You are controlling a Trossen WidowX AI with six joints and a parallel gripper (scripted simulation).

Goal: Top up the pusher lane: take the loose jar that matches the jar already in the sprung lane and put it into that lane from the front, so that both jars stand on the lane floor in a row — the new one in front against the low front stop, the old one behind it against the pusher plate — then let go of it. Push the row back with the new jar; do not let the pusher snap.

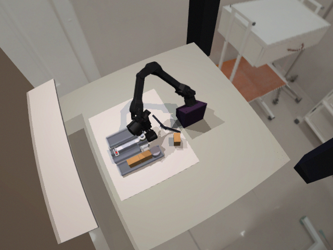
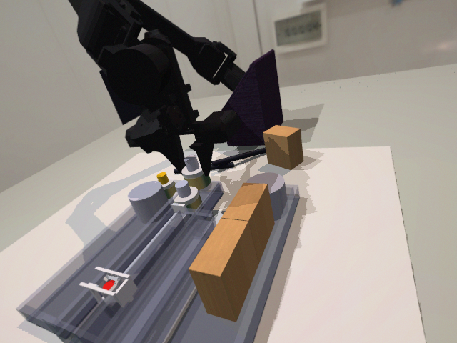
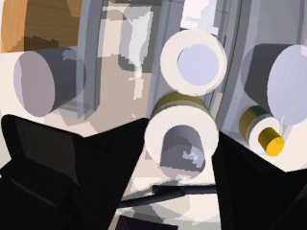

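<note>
Now: the white mat 60 mm ahead of my gripper tip, 20 mm to the right of it and 60 mm below it. From my gripper tip the other things lie so: white pusher plate 160 mm ahead, 10 mm to the left, 10 mm below; wooden block 130 mm behind, 140 mm to the left, 20 mm below; clear lane tray 150 mm ahead, 40 mm below.
</note>
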